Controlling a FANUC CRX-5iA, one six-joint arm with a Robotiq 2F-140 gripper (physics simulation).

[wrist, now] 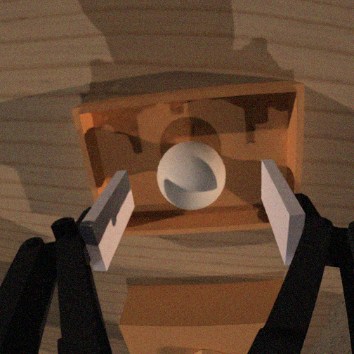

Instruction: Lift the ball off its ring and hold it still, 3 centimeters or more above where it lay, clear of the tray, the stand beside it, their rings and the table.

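A white ball sits inside an orange-brown, open-topped tray, near the middle of its floor. The ring under the ball is hidden by the ball. My gripper is open, with one pale finger pad to the left of the ball and the other to the right. Space shows between the ball and each pad. The pads overlap the left and right parts of the tray in this view; how high they stand over the tray floor is hard to tell.
An orange stand is beside the tray, below it in the view and partly cut off by the frame edge. Part of a ring shows on it at the bottom edge. The wooden table surrounds them, with dark shadows across it.
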